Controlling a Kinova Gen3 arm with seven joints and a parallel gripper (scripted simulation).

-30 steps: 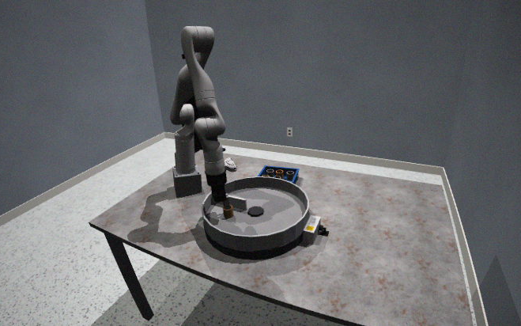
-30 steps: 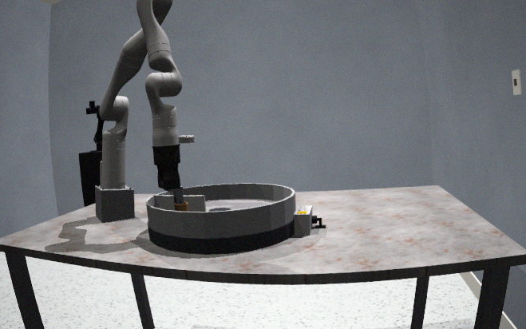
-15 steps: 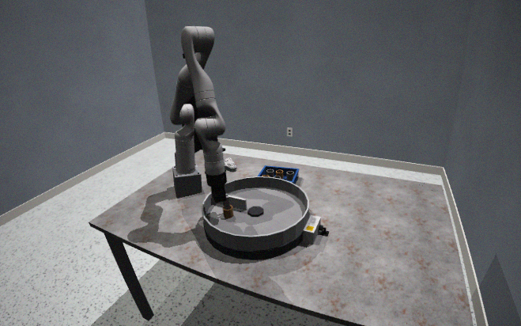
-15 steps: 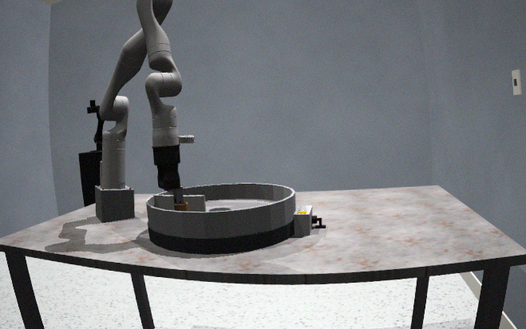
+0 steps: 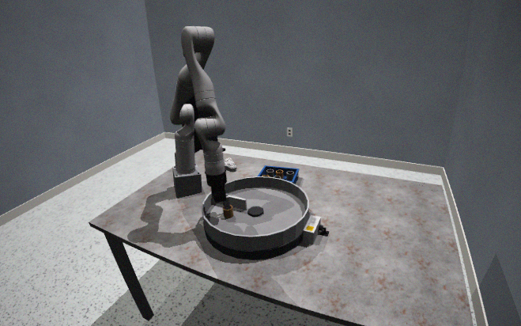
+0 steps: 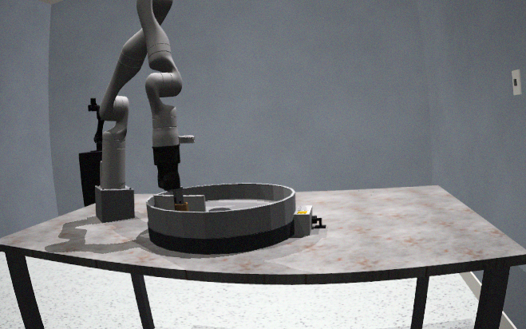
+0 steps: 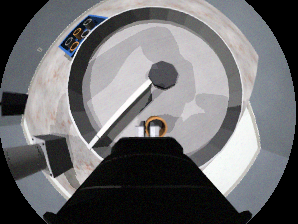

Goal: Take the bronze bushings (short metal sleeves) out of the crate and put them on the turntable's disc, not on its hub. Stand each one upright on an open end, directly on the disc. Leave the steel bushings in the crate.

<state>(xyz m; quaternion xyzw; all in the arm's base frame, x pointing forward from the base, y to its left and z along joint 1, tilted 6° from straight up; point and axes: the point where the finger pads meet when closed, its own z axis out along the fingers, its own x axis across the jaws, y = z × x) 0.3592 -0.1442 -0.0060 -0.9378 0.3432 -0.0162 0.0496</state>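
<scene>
The blue crate lies 400 mm to the left of my hand, 70 mm below it and 20 mm ahead of it. Round my hand: grey turntable disc 100 mm ahead, 60 mm to the left, 40 mm below.
</scene>
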